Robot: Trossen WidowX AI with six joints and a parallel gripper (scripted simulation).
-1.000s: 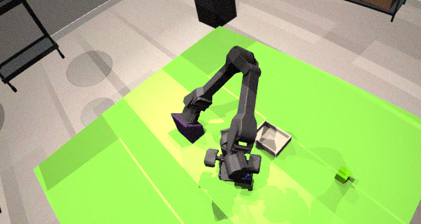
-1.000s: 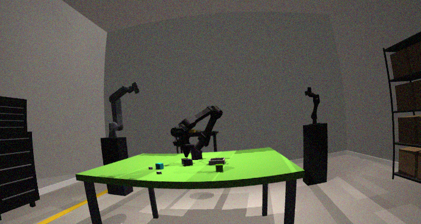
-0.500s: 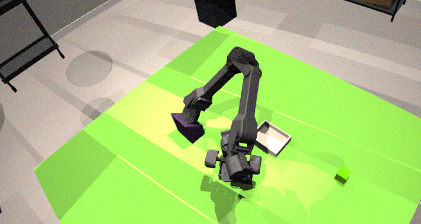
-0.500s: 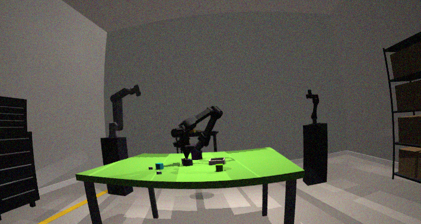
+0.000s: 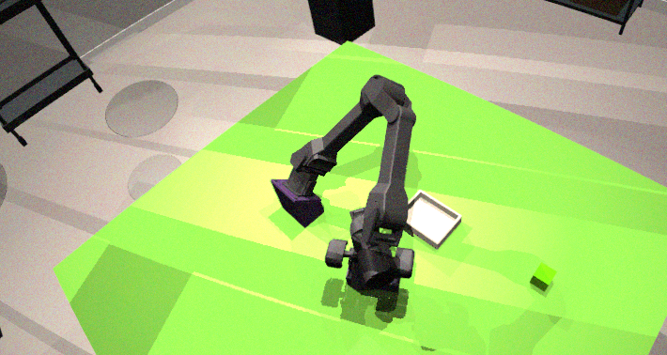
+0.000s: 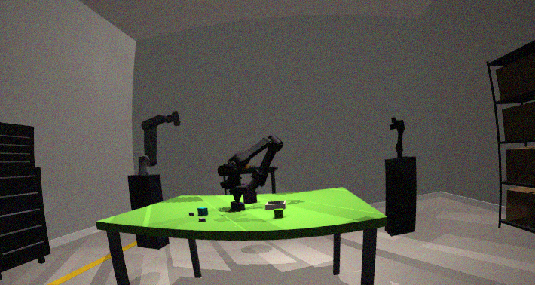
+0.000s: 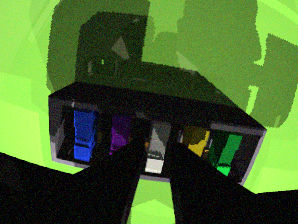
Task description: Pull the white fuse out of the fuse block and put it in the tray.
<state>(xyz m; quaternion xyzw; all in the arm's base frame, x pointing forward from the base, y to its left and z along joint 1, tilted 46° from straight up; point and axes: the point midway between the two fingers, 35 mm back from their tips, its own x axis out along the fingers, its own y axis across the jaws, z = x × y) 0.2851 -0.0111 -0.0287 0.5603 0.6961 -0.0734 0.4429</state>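
My gripper tip is 1 cm above the white fuse. Also, from my gripper tip: yellow fuse (2 cm behind, 1 cm to the right, 1 cm below); then purple fuse (2 cm ahead, 1 cm to the left, 1 cm below); then green fuse (3 cm behind, 2 cm to the right, 1 cm below).
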